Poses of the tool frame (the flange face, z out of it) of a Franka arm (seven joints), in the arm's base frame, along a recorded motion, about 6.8 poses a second.
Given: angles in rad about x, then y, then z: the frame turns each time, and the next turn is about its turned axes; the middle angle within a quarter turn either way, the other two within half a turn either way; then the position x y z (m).
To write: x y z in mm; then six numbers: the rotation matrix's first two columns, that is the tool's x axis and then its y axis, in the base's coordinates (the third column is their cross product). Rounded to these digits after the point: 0 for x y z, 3 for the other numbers.
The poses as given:
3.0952, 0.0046, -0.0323, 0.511, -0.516, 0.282
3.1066, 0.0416, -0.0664, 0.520, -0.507, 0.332
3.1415, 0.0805, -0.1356, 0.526, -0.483, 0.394
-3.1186, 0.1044, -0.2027, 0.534, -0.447, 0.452
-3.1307, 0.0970, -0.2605, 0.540, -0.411, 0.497
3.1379, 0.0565, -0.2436, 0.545, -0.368, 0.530
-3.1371, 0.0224, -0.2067, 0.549, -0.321, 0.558
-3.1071, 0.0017, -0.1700, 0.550, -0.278, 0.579
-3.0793, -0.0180, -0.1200, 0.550, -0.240, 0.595
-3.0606, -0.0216, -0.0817, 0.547, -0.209, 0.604
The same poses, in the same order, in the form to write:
511, -516, 282, 0.999, 0.032, 0.003, 0.032, -0.998, 0.047
520, -507, 332, 0.997, 0.068, 0.039, 0.066, -0.997, 0.038
526, -483, 394, 0.988, 0.135, 0.080, 0.135, -0.991, 0.011
534, -447, 452, 0.974, 0.199, 0.107, 0.200, -0.980, -0.002
540, -411, 497, 0.962, 0.257, 0.096, 0.256, -0.966, 0.014
545, -368, 530, 0.969, 0.241, 0.054, 0.241, -0.970, 0.017
549, -321, 558, 0.978, 0.205, 0.023, 0.205, -0.979, 0.000
550, -278, 579, 0.986, 0.169, 0.008, 0.169, -0.985, -0.034
550, -240, 595, 0.993, 0.121, -0.010, 0.120, -0.991, -0.064
547, -209, 604, 0.996, 0.083, -0.015, 0.082, -0.993, -0.082

